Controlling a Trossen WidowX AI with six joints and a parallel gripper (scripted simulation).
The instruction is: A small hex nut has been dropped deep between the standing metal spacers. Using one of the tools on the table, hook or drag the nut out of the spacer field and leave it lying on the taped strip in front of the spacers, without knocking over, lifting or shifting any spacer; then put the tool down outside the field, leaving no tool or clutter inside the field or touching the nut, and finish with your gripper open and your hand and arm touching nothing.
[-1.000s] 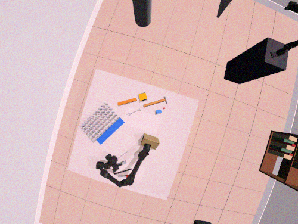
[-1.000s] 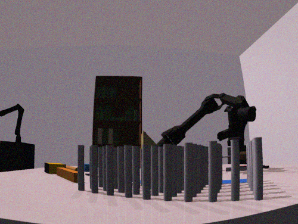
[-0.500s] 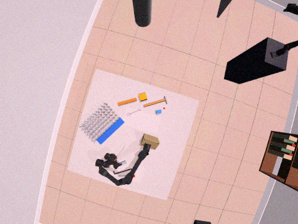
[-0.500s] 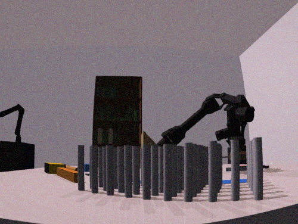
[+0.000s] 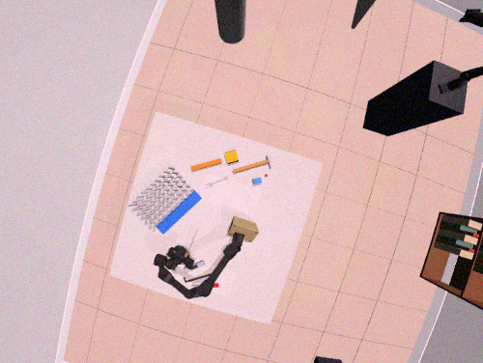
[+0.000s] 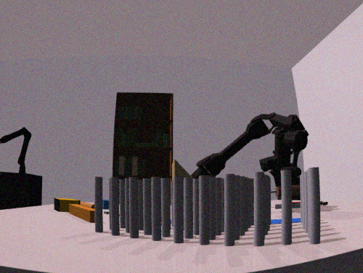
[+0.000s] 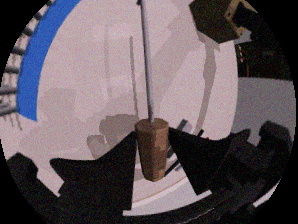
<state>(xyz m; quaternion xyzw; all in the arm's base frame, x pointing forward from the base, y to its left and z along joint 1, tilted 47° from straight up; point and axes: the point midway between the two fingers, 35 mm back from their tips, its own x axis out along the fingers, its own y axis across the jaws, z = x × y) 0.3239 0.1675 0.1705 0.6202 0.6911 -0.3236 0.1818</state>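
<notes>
The grey block is 110 mm to the left of my gripper tip, 60 mm behind it and 50 mm below it. The rest, counted from my gripper tip: red-handled tool 240 mm to the left, 170 mm behind, 60 mm below; blue taped strip 250 mm to the right, 140 mm ahead, 60 mm below; orange bar 640 mm to the right, 50 mm below, 30 mm ahead.
</notes>
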